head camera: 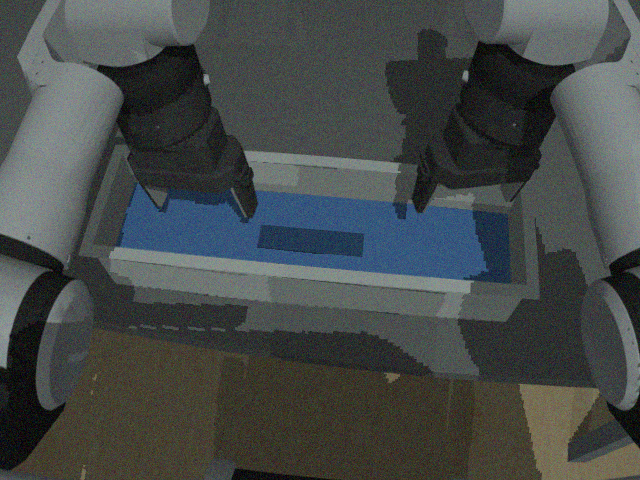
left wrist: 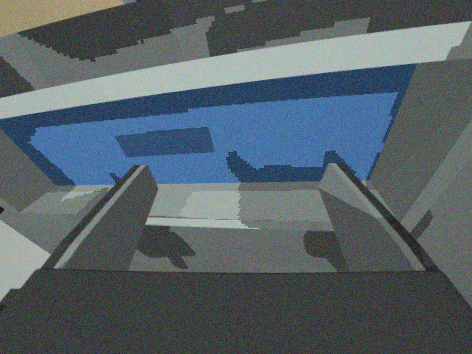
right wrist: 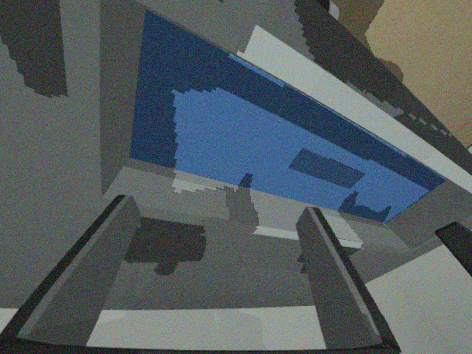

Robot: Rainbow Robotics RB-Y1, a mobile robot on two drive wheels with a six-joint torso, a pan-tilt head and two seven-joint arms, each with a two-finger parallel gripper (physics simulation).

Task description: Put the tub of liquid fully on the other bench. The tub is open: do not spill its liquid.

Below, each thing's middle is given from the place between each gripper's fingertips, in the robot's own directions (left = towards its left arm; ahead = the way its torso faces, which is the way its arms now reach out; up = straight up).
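My right gripper is 90 mm above the tub (head camera: 472,255), and it is also 10 mm short of it and 170 mm to the right of it.
As for my left hand, the tub is 9 cm below it, 1 cm ahead of it and 11 cm to the right of it.
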